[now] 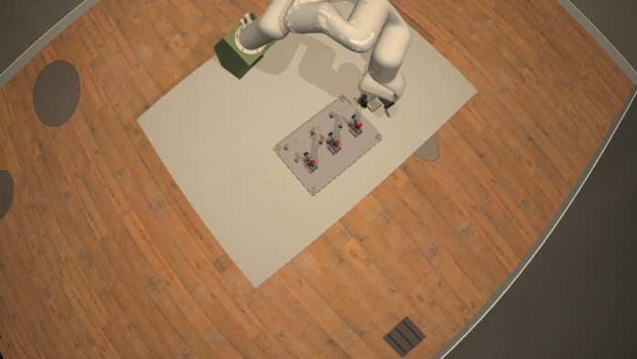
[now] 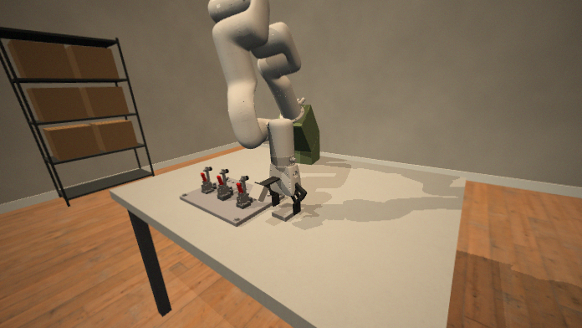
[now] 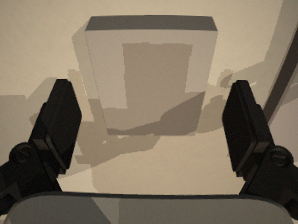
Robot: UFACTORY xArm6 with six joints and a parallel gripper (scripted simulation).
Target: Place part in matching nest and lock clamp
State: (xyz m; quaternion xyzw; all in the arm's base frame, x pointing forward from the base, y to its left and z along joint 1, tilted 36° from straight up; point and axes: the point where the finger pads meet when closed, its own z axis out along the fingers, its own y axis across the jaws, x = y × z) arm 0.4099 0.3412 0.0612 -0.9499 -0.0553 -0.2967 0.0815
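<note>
Right now my hand is 20 mm above the grey part. The rest, counted from my hand: grey fixture plate 80 mm ahead, 240 mm to the right, 20 mm below.
</note>
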